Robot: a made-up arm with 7 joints. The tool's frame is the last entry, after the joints.
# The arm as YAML. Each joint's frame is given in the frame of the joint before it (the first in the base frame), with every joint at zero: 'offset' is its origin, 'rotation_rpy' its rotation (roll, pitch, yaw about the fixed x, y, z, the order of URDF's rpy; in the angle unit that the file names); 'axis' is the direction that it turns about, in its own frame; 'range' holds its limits. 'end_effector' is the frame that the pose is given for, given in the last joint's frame.
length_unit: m
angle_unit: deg
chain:
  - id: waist
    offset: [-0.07, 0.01, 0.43]
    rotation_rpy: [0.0, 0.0, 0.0]
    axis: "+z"
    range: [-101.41, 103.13]
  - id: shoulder
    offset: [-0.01, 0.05, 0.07]
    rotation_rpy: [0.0, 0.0, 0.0]
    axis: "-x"
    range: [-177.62, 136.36]
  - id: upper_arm
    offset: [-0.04, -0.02, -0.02]
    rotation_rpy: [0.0, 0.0, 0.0]
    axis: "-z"
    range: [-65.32, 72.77]
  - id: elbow
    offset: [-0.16, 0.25, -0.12]
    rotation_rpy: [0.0, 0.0, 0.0]
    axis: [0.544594, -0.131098, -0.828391]
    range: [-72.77, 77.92]
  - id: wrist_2
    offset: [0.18, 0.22, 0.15]
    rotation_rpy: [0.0, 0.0, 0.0]
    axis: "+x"
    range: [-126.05, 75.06]
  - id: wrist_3
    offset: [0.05, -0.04, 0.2]
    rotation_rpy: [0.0, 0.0, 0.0]
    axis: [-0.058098, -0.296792, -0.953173]
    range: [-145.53, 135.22]
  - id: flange
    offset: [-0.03, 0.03, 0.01]
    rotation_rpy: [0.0, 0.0, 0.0]
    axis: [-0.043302, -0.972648, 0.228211]
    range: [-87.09, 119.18]
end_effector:
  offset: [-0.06, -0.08, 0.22]
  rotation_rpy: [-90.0, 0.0, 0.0]
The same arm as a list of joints. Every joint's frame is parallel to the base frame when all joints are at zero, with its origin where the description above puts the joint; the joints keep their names.
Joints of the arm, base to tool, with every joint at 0 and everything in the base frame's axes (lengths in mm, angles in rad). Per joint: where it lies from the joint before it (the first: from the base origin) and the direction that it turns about. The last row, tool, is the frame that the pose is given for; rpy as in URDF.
waist: axis +z offset -70 10 430
shoulder: axis -x offset -10 50 70
upper_arm: axis -z offset -40 -20 -20
elbow: axis 0.544594 -0.131098 -0.828391 offset -160 250 -120
wrist_2: axis +x offset 180 220 150
wrist_3: axis -0.058098 -0.296792 -0.953173 offset 50 -40 200
flange: axis -0.043302 -0.972648 0.228211 offset -30 30 10
tool: offset -60 -80 220 rpy -1.5708 0 0
Joint limits (rad, base to tool): -1.7699..1.8 -3.1001..2.3799 -1.14..1.2701 -1.2701..1.36 -2.2..1.31 -2.54..2.36 -1.52..2.0801

